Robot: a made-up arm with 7 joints. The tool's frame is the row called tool. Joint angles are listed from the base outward. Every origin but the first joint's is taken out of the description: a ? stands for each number. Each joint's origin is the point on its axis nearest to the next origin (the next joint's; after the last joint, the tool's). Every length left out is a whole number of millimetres.
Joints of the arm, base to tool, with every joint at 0 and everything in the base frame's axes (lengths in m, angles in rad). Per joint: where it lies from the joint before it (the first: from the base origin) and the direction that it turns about. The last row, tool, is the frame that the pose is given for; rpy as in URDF.
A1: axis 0 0 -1 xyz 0.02 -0.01 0.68
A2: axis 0 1 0 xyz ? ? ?
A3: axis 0 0 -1 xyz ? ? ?
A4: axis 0 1 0 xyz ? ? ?
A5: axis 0 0 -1 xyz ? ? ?
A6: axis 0 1 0 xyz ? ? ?
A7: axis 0 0 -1 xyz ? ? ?
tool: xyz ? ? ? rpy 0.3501 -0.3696 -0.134
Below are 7 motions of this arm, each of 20 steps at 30 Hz.
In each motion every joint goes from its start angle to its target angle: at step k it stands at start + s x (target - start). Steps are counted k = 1, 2, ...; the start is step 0. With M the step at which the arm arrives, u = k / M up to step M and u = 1 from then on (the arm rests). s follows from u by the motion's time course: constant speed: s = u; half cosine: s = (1 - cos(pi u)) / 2; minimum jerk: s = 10 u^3 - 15 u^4 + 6 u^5.
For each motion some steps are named. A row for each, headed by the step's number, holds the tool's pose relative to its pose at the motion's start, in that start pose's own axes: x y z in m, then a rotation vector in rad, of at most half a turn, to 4 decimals.
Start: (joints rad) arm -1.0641 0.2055 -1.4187 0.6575 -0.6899 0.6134 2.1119
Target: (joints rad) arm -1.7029 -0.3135 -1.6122 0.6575 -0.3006 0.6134 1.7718
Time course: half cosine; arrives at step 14
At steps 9, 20:
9: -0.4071 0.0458 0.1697 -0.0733 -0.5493 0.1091
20: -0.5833 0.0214 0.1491 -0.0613 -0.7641 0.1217

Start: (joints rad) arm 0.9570 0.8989 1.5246 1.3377 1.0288 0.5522 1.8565
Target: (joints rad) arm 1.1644 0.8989 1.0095 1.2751 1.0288 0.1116 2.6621
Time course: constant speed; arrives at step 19
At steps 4, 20:
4: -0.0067 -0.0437 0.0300 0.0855 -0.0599 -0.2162
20: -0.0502 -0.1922 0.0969 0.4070 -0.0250 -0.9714

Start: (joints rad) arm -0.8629 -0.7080 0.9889 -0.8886 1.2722 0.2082 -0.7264
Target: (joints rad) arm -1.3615 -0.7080 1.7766 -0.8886 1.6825 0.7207 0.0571
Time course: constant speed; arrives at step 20
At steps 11, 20:
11: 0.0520 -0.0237 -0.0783 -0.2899 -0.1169 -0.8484
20: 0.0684 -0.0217 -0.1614 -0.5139 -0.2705 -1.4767

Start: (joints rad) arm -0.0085 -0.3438 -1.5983 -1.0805 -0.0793 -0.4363 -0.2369
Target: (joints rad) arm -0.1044 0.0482 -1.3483 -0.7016 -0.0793 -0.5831 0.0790
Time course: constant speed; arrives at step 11
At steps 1, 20:
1: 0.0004 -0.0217 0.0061 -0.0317 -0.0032 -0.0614
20: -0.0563 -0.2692 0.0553 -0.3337 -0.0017 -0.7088

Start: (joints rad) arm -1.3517 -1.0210 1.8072 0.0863 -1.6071 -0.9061 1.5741
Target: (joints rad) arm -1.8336 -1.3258 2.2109 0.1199 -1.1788 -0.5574 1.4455
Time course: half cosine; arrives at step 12
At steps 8, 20:
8: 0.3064 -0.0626 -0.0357 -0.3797 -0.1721 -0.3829
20: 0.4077 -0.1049 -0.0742 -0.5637 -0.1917 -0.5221

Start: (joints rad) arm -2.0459 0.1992 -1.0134 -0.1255 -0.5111 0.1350 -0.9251
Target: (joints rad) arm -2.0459 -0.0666 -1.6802 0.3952 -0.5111 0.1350 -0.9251
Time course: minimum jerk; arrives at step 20
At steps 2, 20:
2: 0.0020 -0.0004 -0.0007 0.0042 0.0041 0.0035
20: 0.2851 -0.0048 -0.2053 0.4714 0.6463 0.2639

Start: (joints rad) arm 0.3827 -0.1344 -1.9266 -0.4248 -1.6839 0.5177 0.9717
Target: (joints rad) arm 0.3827 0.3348 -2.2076 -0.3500 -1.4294 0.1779 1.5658
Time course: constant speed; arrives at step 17
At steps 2, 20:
2: -0.0445 -0.0375 0.0096 0.0472 -0.0849 -0.0984
20: -0.4122 -0.2660 -0.0353 0.4938 -0.5570 -0.8593

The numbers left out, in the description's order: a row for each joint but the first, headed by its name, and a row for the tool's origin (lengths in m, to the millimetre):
A2: 0.01 0.03 0
A3: 0.01 0 0.55
A4: 0 -0.04 0
A5: 0.02 0 0.24
A6: 0.02 -0.01 0
A7: 0.01 0 0.14
tool: 0.01 -0.02 0

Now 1 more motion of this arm.
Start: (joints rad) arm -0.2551 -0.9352 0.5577 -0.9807 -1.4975 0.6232 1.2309
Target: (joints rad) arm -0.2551 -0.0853 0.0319 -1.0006 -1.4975 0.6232 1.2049
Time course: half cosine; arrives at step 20
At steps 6, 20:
6: 0.0761 0.0437 -0.0894 0.1106 0.0963 0.1475
20: 0.2110 0.2765 -0.5196 0.5982 0.5607 0.5684

